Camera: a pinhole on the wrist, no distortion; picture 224 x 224 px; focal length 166.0 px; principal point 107.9 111.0 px. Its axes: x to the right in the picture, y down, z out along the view. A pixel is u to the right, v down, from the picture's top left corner.
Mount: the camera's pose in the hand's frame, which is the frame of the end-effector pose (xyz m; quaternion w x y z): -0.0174 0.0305 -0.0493 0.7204 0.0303 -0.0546 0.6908
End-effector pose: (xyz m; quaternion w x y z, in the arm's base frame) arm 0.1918 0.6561 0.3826 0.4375 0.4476 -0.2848 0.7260
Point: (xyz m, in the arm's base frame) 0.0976 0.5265 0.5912
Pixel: outside the picture
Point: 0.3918 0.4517 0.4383
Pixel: 68.1 130.1
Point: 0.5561 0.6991 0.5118
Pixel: outside the picture
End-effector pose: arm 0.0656 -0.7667 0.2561 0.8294 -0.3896 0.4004 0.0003
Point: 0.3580 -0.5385 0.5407
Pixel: 79.6 118.1
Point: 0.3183 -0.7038 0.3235
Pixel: 68.2 31.6
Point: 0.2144 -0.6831 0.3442
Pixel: 76.7 80.3
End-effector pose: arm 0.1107 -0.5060 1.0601 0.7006 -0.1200 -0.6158 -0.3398
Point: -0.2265 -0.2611 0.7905
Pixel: outside the picture
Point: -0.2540 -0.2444 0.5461
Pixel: outside the picture
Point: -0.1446 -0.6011 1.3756
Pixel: outside the picture
